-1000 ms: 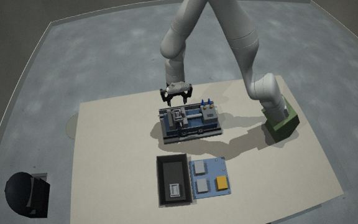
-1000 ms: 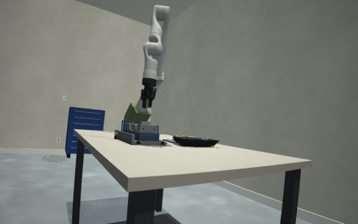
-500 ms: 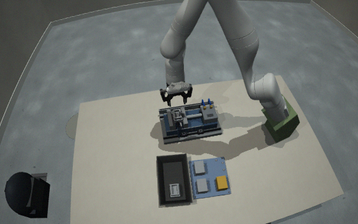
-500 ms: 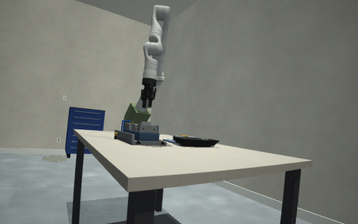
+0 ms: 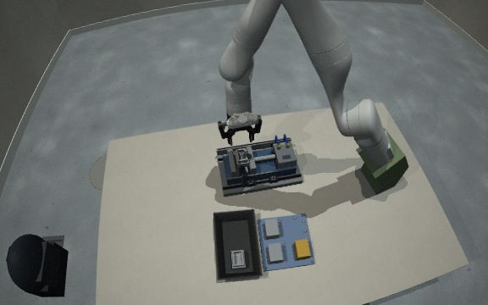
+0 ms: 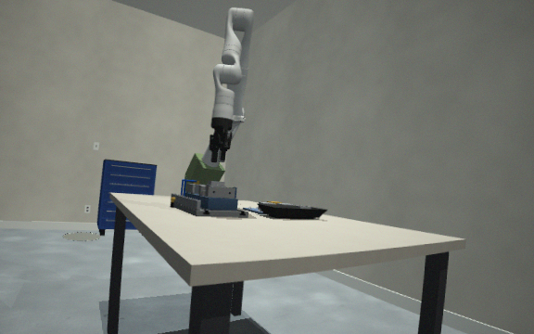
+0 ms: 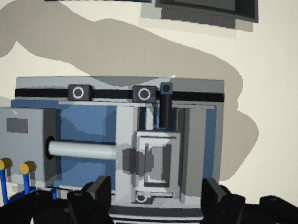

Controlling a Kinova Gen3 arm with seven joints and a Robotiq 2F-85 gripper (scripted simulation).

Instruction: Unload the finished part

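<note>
Now: hand 160 mm above the blue vise, 60 mm past it and 10 mm to the left of it. Also, from my hand: yellow block 310 mm to the left, 230 mm behind, 170 mm below; then blue plate 270 mm to the left, 190 mm below, 180 mm behind.
</note>
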